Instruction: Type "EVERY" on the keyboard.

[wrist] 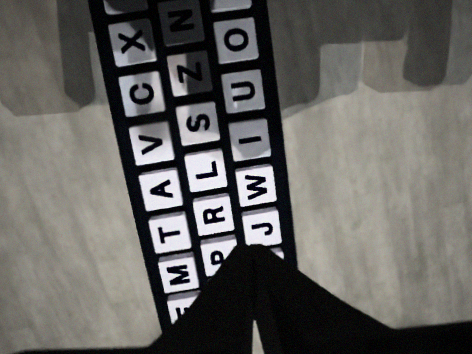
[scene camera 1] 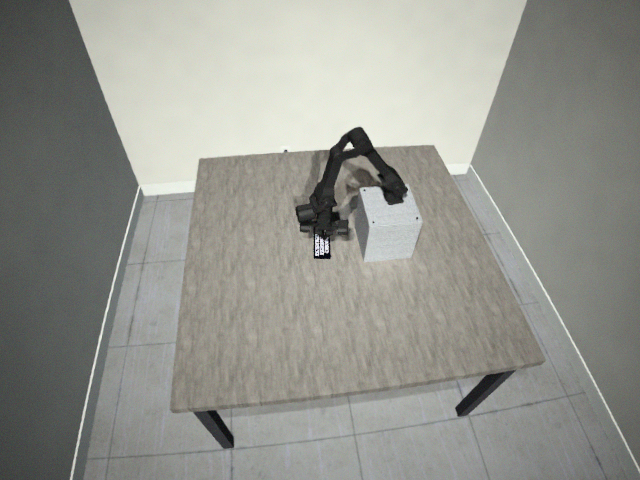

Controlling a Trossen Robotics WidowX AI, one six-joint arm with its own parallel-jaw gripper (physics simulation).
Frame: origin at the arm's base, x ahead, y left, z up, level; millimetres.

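Seen in the pictures: gripper, fingertip midpoint: (wrist: 248, 257) (scene camera 1: 324, 238); arm's base, link origin: (scene camera 1: 393, 198).
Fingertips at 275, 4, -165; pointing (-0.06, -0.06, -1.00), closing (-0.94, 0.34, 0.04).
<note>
Pixels of each thing's top centre, then the offset from my fingertips to it, as dx, dy, dz. Level surfaces: height alone.
- black keyboard, top centre: (wrist: 196, 111) (scene camera 1: 321, 237) -1, -46, -41
- V key, top centre: (wrist: 151, 143) +20, -41, -41
- R key, top centre: (wrist: 213, 216) +9, -3, -41
- J key, top centre: (wrist: 262, 229) -8, +11, -41
- P key, top centre: (wrist: 221, 257) +14, +16, -41
- wooden table, surface height: dz -58
The black keyboard (scene camera 1: 321, 246) (wrist: 283, 200) with white letter keys lies on the table. It runs lengthwise up the wrist view, its letters turned sideways. The V key (wrist: 151, 144) is in the left row and the R key (wrist: 214, 215) in the middle row. My gripper (scene camera 1: 324, 236) (wrist: 248, 257) is shut and empty. In the wrist view its tips overlap the lower edge of the J key (wrist: 262, 228) and cover part of the P key (wrist: 218, 254). Their height over the keys cannot be told. No E or Y letter is readable; the fingers hide part of the keyboard's lower end.
A light grey box (scene camera 1: 390, 240) stands right of the keyboard, with the arm's base on its top. The arm arches above the wooden table (scene camera 1: 320, 330) towards the keyboard. Arm shadows fall across the upper keys. A pale wall (scene camera 1: 299, 67) stands behind the table's back edge.
</note>
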